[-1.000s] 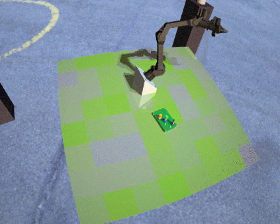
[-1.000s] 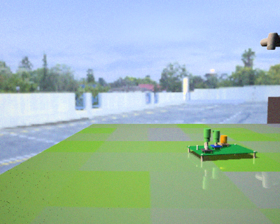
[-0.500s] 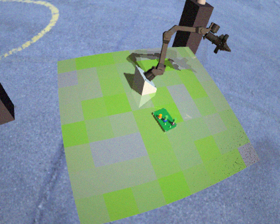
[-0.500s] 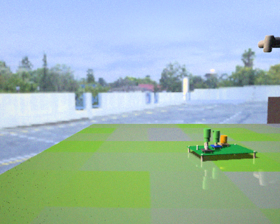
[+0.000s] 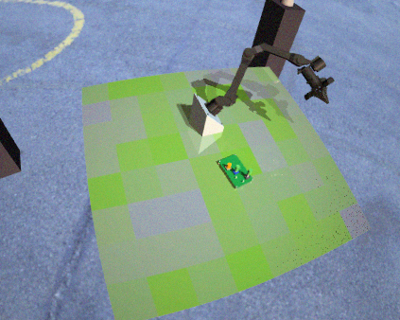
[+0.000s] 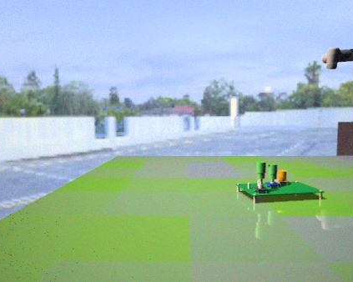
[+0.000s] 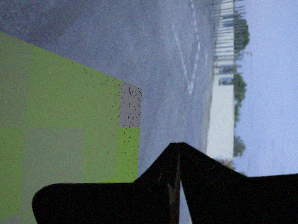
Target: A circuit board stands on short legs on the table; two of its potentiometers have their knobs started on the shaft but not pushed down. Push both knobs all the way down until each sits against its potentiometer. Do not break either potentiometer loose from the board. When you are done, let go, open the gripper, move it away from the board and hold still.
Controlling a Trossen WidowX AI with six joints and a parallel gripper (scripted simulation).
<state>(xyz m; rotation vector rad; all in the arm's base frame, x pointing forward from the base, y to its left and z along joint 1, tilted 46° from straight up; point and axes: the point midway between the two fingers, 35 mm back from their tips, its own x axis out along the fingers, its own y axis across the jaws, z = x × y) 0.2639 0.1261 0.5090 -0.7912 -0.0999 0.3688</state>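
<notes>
The green knob lies 20 mm ahead of my gripper tip, 480 mm to the right of it and 270 mm below it.
</notes>
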